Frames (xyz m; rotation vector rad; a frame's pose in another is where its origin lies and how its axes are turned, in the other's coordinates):
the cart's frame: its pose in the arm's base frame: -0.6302 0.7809 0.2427 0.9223 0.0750 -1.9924
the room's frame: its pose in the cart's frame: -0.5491 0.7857 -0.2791 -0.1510 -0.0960 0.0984
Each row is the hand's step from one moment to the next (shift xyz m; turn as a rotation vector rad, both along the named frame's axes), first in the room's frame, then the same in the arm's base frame.
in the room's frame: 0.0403 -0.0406 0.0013 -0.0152 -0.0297 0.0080
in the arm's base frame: -0.0466 -0.0145 -0.0298 -0.0248 0.0224 0.0077
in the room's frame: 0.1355 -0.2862 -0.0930 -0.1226 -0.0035 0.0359
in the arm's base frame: -0.2444 0.0569 -0.2143 0.0154 0.0856 0.0936
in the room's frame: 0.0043 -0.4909 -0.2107 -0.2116 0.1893 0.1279
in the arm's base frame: -0.3348 0.3006 -0.2880 0.1669 0.0338 0.2607
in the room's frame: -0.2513 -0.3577 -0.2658 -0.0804 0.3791 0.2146
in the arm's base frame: -0.1263 0.4672 -0.1659 0.2577 -0.1909 0.3056
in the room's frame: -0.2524 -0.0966 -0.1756 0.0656 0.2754 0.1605
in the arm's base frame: 0.0607 0.3150 -0.0312 0.1512 -0.2398 0.1598
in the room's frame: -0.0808 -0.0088 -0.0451 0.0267 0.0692 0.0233
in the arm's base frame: 0.0338 0.0865 0.0042 0.0424 -0.0617 0.0209
